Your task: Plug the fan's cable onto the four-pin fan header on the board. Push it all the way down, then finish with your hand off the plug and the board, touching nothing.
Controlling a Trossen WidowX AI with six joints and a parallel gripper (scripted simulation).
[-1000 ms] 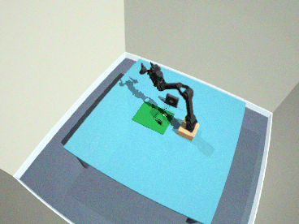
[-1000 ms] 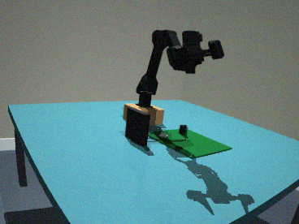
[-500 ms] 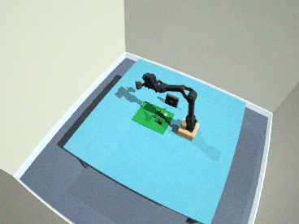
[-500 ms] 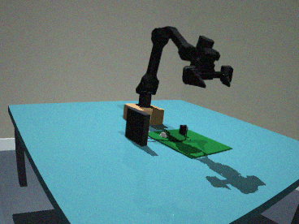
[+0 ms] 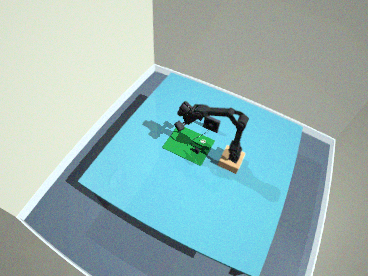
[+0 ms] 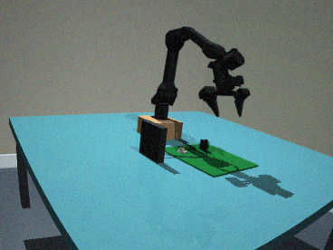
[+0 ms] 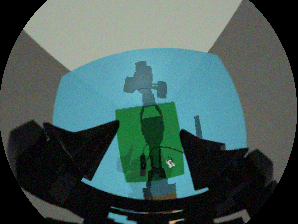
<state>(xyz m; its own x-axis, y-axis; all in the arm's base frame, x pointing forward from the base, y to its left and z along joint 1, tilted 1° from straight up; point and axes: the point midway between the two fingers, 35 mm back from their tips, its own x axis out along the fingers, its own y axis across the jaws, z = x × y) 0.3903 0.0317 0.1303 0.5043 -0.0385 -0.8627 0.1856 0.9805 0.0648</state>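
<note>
Now: the dark plug 16 cm behind my gripper tip, 3 cm to the left of it and 15 cm below it. The rest, counted from my gripper tip: black square fan (13 cm behind, 21 cm to the right, 11 cm below); then white header key (15 cm behind, 8 cm to the right, 16 cm below); then green board (7 cm behind, 19 cm below).
</note>
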